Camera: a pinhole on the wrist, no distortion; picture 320 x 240 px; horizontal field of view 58.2 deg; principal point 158.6 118.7 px. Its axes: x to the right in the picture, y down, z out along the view. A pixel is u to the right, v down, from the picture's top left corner.
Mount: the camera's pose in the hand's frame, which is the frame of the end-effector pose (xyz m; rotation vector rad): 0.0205 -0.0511 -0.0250 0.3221 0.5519 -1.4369
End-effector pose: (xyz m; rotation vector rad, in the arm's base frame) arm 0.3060 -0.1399 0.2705 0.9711 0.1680 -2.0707
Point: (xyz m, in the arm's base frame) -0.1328 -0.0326 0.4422
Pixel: 199 39
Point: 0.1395 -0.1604 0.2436
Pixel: 149 223
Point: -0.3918 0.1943 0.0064
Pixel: outside the picture
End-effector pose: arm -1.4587 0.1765 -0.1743 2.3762 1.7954 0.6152
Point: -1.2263 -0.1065 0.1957
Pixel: behind the camera
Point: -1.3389 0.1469 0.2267
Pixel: behind the camera
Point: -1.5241 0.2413 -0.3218
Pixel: 128 50
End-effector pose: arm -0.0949 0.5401 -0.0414 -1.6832 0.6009 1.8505
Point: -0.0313 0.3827 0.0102
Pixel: behind the camera
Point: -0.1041 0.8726 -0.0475
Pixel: 181 90
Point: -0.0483 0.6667 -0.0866
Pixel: 229 170
